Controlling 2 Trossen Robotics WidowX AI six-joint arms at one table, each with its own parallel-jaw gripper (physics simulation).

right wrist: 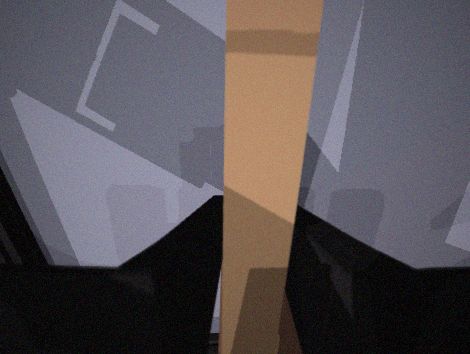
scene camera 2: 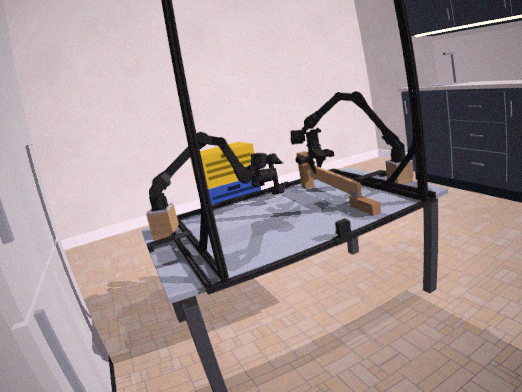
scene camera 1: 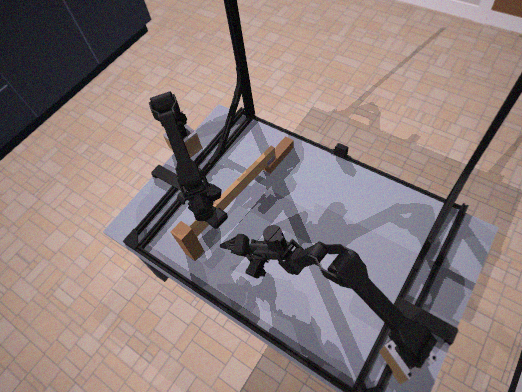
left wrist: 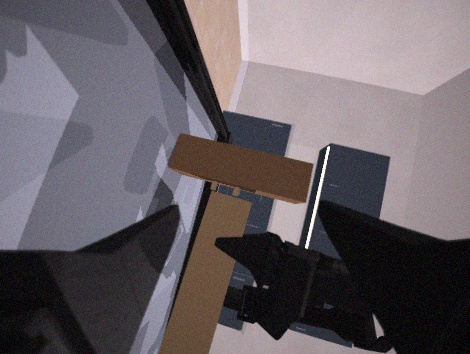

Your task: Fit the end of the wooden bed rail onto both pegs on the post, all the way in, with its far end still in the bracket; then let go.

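Pixels of known places: left gripper, fingertip midpoint: (scene camera 2: 285, 172) (scene camera 1: 225, 248) (left wrist: 249, 209); right gripper, fingertip midpoint: (right wrist: 247, 207) (scene camera 2: 317, 173) (left wrist: 216, 240); left arm's base, origin of the base link: (scene camera 2: 159, 208) (scene camera 1: 411, 352); right arm's base, origin of the base link: (scene camera 2: 398, 160).
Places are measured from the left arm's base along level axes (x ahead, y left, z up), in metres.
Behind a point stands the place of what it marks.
Observation:
The wooden post (scene camera 1: 187, 241) @(x 0.621, y 0.392, z 0.023 m) (scene camera 2: 306, 172) @(x 0.651, y 0.366, z -0.039 m) (left wrist: 242, 167) @(x 0.626, y 0.381, z -0.026 m) stands upright at the table's edge. In the left wrist view, two short pegs (left wrist: 214, 186) @(x 0.657, y 0.361, z -0.058 m) (left wrist: 236, 191) @(x 0.657, y 0.362, z -0.027 m) show across a narrow gap between the post and the near end of the wooden bed rail (scene camera 1: 245, 179) @(x 0.761, y 0.107, z -0.026 m) (scene camera 2: 337, 181) @(x 0.765, y 0.097, z -0.036 m) (left wrist: 210, 270) @(x 0.703, y 0.263, z -0.034 m) (right wrist: 265, 125) @(x 0.713, y 0.263, z -0.006 m). The rail's far end is at the low wooden bracket (scene camera 1: 281, 154) @(x 0.822, y -0.081, z -0.079 m) (scene camera 2: 367, 205) @(x 0.841, y -0.127, z -0.086 m); how deep it sits cannot be told. My right gripper (scene camera 2: 320, 162) (right wrist: 247, 207) @(x 0.698, y 0.301, z -0.037 m) is shut on the rail near the post. My left gripper (scene camera 1: 239, 260) (scene camera 2: 279, 175) @(x 0.545, y 0.295, z -0.006 m) (left wrist: 249, 209) @(x 0.545, y 0.295, z -0.006 m) is open and empty, beside the post and apart from it.
A black frame (scene camera 1: 305, 141) @(x 0.866, y -0.212, z -0.122 m) (scene camera 2: 280, 262) @(x 0.492, y -0.405, z -0.130 m) edges the table, with tall uprights (scene camera 1: 239, 55) @(x 1.077, y -0.079, z 0.230 m) (scene camera 2: 182, 95) @(x 0.327, y -0.494, z 0.423 m) near both arm mounts. A small black block (scene camera 1: 341, 150) @(x 0.703, y -0.282, z -0.072 m) (scene camera 2: 343, 228) @(x 0.713, y -0.303, z -0.087 m) sits on one frame bar. A yellow and blue box (scene camera 2: 227, 167) shows behind the table.

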